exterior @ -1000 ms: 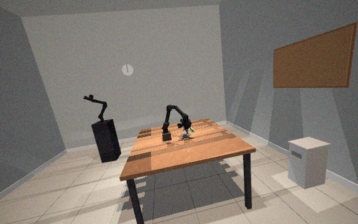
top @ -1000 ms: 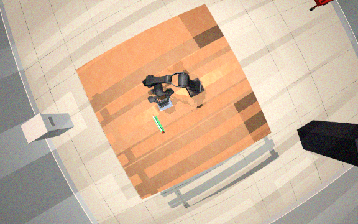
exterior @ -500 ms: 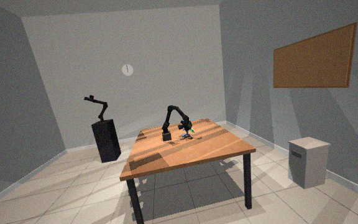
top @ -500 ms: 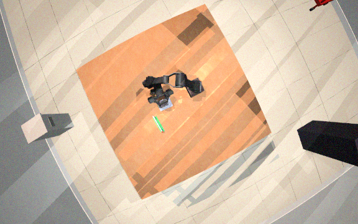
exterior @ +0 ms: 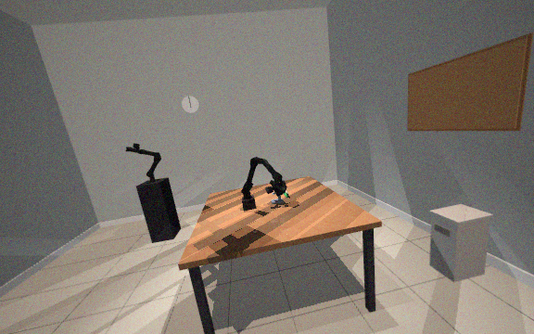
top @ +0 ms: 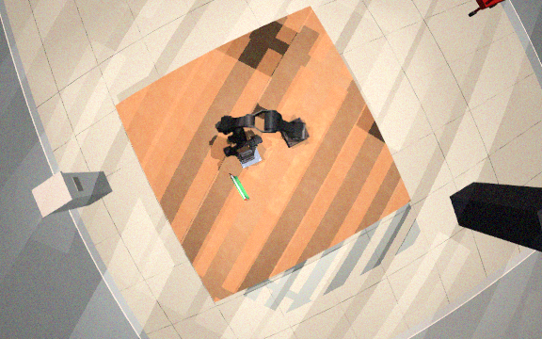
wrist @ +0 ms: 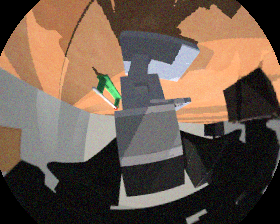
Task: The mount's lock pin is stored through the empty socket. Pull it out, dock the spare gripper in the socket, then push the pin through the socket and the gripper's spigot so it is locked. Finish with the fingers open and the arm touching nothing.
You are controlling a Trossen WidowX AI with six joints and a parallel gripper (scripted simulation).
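The spare gripper is 20 mm to the right of my gripper tip. Also, from my gripper tip: green part: 110 mm to the left, 110 mm ahead, 100 mm below; then grey mount: 70 mm below, 10 mm to the right.
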